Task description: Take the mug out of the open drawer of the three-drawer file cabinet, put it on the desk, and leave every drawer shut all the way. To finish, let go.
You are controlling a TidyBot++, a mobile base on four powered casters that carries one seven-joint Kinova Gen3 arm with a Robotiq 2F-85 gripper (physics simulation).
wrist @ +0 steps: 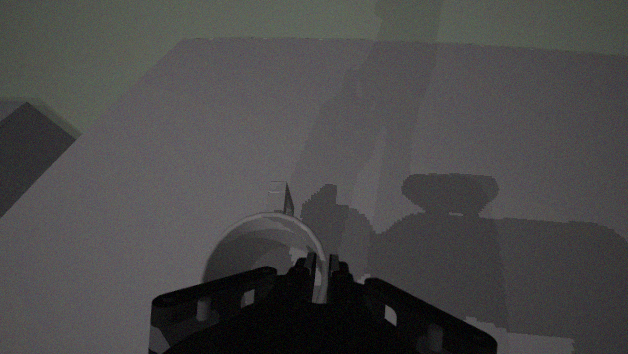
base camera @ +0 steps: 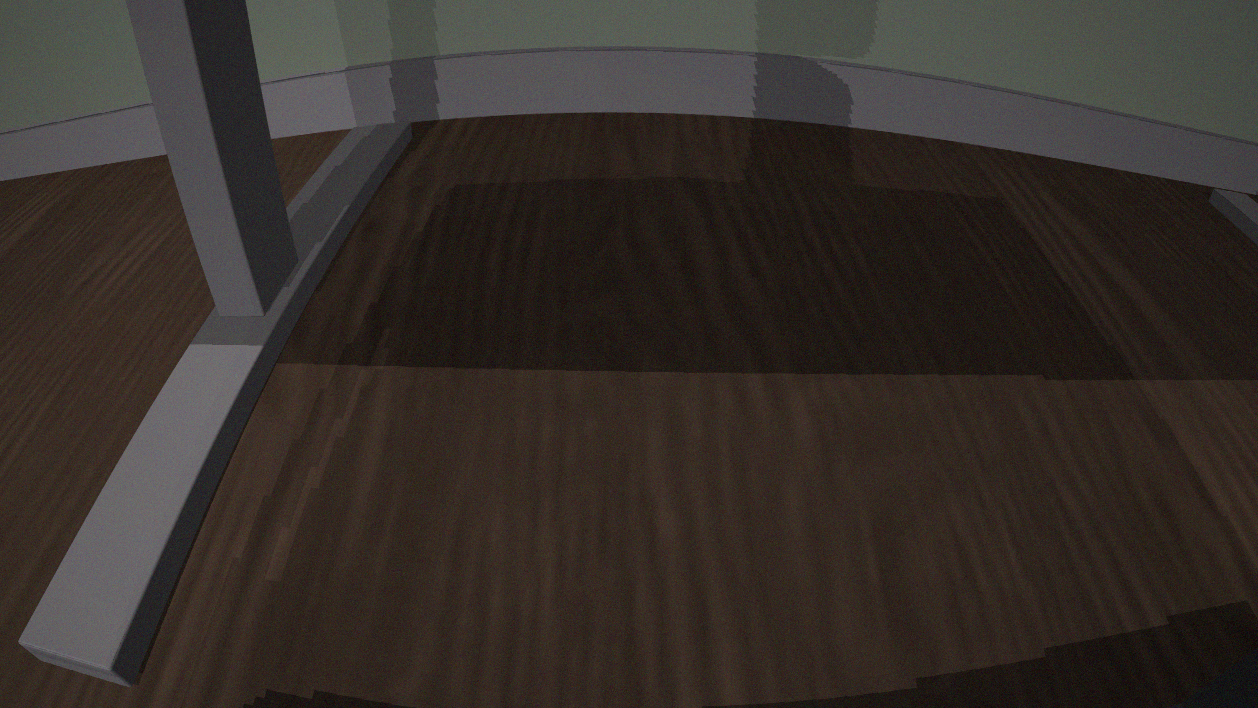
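Observation:
In the wrist view a light grey mug shows its round rim and part of its inside, with its handle pointing away from the gripper. My gripper is shut on the mug's right-hand wall at the rim. The mug is over the grey desk top; whether its base touches the desk is hidden. The dark top of a box-like piece, perhaps the file cabinet, shows past the desk's left edge. No drawer shows in either view, so I cannot tell how the drawers stand.
Shadows of the arm and gripper fall on the desk top right of the mug. A green wall stands behind the desk. In the base view a grey desk leg stands on a long foot at the left, over brown wood floor.

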